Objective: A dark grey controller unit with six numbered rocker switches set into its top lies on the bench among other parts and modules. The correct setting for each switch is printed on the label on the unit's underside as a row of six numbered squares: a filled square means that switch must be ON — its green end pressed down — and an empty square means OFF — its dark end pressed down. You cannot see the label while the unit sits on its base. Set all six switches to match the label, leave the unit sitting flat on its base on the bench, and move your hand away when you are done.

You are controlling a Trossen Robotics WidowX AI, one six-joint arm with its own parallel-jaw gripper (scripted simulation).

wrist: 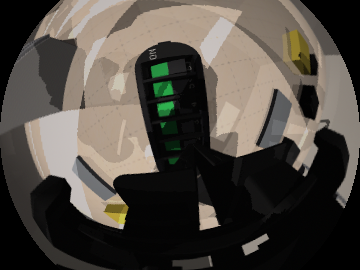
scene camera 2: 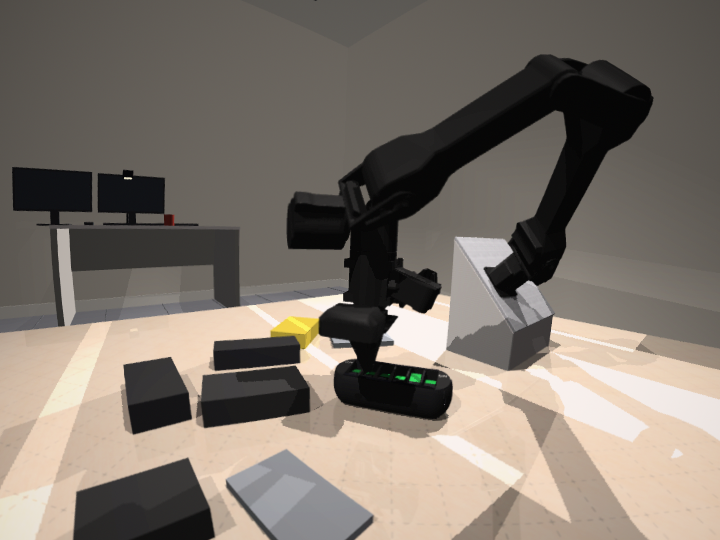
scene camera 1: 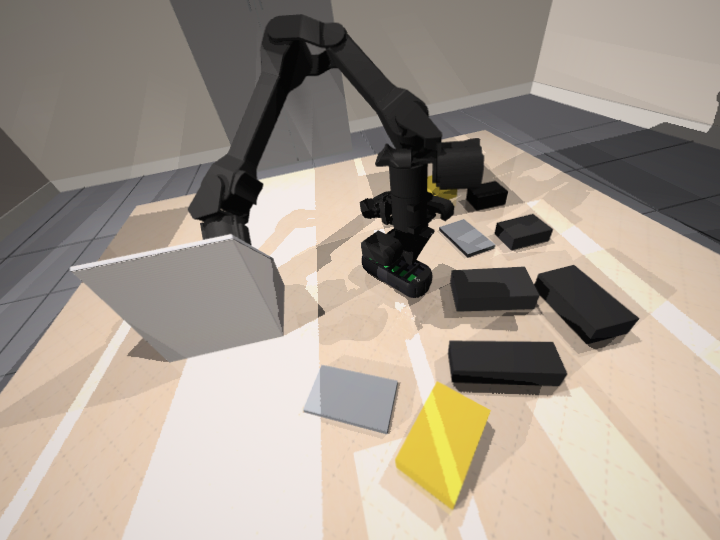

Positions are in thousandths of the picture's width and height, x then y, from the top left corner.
my gripper: wrist 535,546; scene camera 2 510,688; scene camera 1 570,488
